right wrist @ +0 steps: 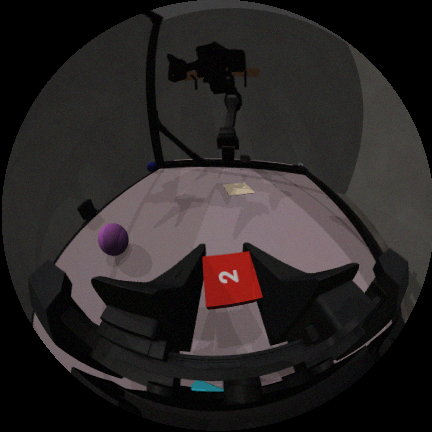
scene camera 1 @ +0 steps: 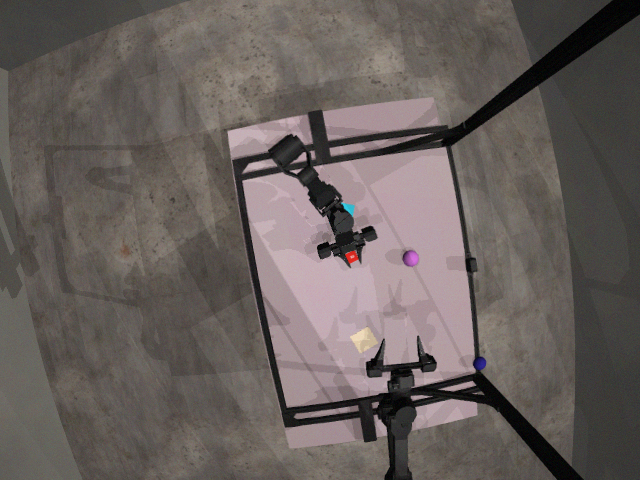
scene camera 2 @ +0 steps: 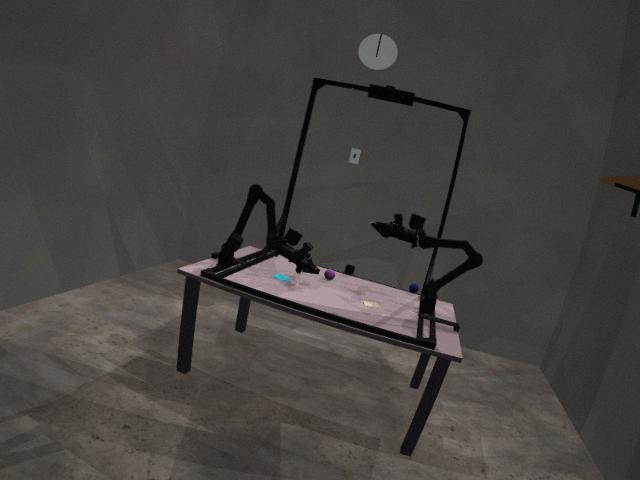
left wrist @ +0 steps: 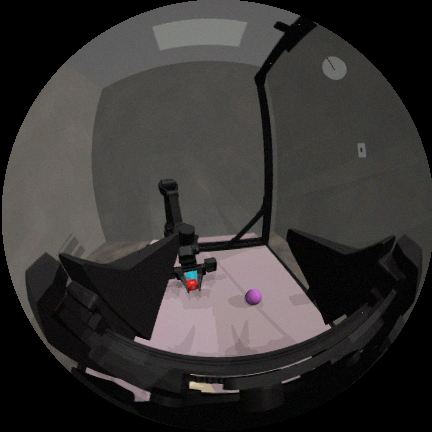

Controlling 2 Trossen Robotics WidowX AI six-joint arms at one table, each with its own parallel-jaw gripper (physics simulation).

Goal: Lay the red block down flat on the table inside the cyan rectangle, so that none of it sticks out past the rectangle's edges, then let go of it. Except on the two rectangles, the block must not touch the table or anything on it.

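Note:
The red block, with a white 2 on one face, is held above the table between the fingertips of my right gripper, which is shut on it. The cyan rectangle lies flat on the table, partly hidden by the right arm in scene camera 1. The block is apart from it, lower in that picture. My left gripper is wide open and empty, high above the table.
A cream rectangle lies near the left gripper in scene camera 1. A violet ball is right of the block there. A blue ball is by the frame's corner. Black bars edge the table.

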